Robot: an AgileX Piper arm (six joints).
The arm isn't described. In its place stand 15 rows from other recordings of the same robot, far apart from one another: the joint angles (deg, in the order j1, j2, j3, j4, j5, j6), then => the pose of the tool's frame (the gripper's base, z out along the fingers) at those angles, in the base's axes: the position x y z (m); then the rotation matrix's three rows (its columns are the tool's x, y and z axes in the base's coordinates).
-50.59, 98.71, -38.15, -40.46, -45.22, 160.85 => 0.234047, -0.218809, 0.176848; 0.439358, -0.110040, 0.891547; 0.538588, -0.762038, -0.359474; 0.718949, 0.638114, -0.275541
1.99, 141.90, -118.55, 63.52, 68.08, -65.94 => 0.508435, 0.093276, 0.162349; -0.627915, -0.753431, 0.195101; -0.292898, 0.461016, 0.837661; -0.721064, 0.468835, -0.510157
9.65, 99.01, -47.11, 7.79, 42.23, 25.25 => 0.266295, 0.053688, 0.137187; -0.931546, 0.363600, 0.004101; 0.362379, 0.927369, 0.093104; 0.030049, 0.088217, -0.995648
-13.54, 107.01, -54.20, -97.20, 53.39, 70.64 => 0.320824, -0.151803, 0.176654; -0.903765, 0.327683, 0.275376; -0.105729, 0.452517, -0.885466; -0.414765, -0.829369, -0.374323
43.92, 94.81, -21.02, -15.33, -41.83, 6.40 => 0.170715, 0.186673, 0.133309; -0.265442, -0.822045, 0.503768; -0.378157, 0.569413, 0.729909; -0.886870, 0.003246, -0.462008
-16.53, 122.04, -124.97, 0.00, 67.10, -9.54 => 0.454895, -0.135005, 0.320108; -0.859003, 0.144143, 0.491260; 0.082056, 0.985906, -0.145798; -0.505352, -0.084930, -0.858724
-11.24, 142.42, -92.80, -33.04, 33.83, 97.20 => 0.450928, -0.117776, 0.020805; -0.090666, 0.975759, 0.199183; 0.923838, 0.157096, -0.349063; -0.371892, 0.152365, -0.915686
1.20, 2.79, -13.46, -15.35, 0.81, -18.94 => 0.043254, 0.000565, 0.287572; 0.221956, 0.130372, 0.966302; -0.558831, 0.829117, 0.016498; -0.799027, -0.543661, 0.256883
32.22, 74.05, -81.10, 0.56, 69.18, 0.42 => 0.210677, 0.133756, 0.402544; -0.716351, -0.529635, 0.454234; -0.438689, 0.848118, 0.297066; -0.542581, 0.013536, -0.839895
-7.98, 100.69, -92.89, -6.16, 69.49, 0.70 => 0.364708, -0.060362, 0.316833; -0.946831, 0.144406, 0.287504; 0.107035, 0.984093, -0.141790; -0.303406, -0.103478, -0.947226
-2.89, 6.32, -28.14, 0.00, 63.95, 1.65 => 0.009966, -0.000503, 0.270276; -0.601206, 0.067758, 0.796216; 0.059181, 0.997438, -0.040195; -0.796900, 0.022955, -0.603676
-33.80, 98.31, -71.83, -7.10, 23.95, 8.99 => 0.316864, -0.217616, 0.260911; -0.564329, 0.610091, 0.556167; 0.430123, 0.792315, -0.432701; -0.704647, -0.004965, -0.709541
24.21, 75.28, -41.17, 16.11, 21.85, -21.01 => 0.227184, 0.112452, 0.233629; -0.647721, -0.538901, 0.538556; -0.405291, 0.842285, 0.355381; -0.645133, 0.011916, -0.763977
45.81, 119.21, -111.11, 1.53, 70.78, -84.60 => 0.310877, 0.323085, 0.271628; 0.648980, -0.740304, 0.175426; -0.758981, -0.614020, 0.216628; -0.052655, -0.273732, -0.960364
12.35, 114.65, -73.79, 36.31, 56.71, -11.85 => 0.355260, 0.123895, 0.155536; -0.997615, -0.039157, -0.056841; -0.062195, 0.867084, 0.494264; 0.029932, 0.496620, -0.867452
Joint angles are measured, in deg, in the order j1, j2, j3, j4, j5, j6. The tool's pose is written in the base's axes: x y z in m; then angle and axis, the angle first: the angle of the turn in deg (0 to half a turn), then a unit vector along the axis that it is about. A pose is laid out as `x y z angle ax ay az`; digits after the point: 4 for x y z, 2 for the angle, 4 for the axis.
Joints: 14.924, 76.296, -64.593, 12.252, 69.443, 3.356
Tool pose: 0.2313 0.0804 0.3126 168.30 -0.0748 0.9897 0.1221
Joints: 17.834, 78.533, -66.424, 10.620, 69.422, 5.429
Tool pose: 0.2376 0.0929 0.3112 168.96 -0.0852 0.9900 0.1121
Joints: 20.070, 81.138, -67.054, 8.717, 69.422, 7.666
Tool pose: 0.2435 0.1027 0.3019 170.90 -0.0881 0.9915 0.0955
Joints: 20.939, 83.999, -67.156, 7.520, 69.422, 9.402
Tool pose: 0.2508 0.1079 0.2887 173.48 -0.0819 0.9934 0.0808
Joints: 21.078, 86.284, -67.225, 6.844, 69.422, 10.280
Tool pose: 0.2569 0.1099 0.2779 175.51 -0.0761 0.9946 0.0702
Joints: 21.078, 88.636, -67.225, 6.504, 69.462, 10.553
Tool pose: 0.2628 0.1116 0.2662 177.72 -0.0736 0.9954 0.0616
